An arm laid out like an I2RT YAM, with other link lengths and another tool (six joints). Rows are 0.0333 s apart.
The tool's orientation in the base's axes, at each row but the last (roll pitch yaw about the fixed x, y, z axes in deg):
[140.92, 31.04, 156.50]
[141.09, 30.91, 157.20]
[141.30, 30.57, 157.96]
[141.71, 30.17, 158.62]
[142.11, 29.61, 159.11]
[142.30, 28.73, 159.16]
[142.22, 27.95, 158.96]
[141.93, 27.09, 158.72]
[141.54, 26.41, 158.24]
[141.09, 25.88, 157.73]
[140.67, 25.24, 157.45]
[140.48, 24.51, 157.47]
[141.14, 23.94, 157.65]
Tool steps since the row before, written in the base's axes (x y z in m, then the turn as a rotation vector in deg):
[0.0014, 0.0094, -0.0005, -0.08, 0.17, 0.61]
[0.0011, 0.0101, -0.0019, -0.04, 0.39, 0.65]
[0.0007, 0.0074, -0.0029, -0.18, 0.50, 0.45]
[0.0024, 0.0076, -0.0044, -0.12, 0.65, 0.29]
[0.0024, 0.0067, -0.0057, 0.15, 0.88, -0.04]
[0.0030, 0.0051, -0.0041, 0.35, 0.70, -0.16]
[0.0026, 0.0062, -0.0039, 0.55, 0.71, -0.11]
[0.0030, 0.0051, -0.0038, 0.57, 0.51, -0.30]
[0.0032, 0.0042, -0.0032, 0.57, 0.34, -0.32]
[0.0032, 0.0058, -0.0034, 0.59, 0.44, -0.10]
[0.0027, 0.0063, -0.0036, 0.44, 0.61, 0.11]
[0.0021, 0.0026, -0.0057, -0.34, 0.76, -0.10]
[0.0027, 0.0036, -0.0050, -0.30, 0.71, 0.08]
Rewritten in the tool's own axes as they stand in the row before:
[0.0024, 0.0077, 0.0051, -0.19, 0.47, -0.38]
[0.0035, 0.0075, 0.0062, -0.17, 0.68, -0.29]
[0.0033, 0.0047, 0.0056, 0.08, 0.66, -0.20]
[0.0027, 0.0041, 0.0077, 0.16, 0.70, 0.01]
[0.0029, 0.0026, 0.0082, 0.17, 0.72, 0.50]
[0.0011, 0.0021, 0.0068, 0.01, 0.51, 0.62]
[0.0017, 0.0031, 0.0069, -0.18, 0.55, 0.70]
[0.0009, 0.0022, 0.0066, -0.17, 0.28, 0.75]
[0.0002, 0.0018, 0.0059, -0.22, 0.12, 0.69]
[0.0008, 0.0030, 0.0068, -0.30, 0.33, 0.60]
[0.0015, 0.0032, 0.0069, -0.20, 0.58, 0.44]
[0.0015, -0.0011, 0.0063, 0.59, 0.54, 0.24]
[0.0010, 0.0002, 0.0066, 0.47, 0.61, 0.11]

